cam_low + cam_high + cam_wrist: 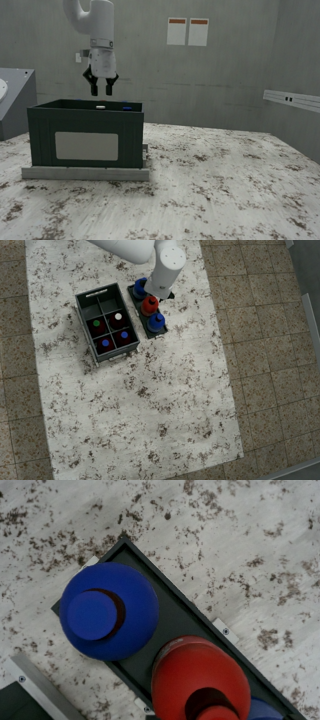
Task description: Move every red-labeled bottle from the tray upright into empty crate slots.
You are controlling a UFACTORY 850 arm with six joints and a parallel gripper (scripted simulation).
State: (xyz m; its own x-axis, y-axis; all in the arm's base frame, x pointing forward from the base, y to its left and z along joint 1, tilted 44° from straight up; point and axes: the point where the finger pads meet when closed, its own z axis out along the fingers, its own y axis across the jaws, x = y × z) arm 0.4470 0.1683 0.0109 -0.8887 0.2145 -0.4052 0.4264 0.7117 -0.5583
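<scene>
My gripper is now 11 cm above the red-labeled bottle. Also, from my hand: tray (18 cm below); then blue bottle (11 cm below, 8 cm behind, 3 cm to the right); then dark crate (20 cm to the right, 11 cm below, 9 cm ahead).
</scene>
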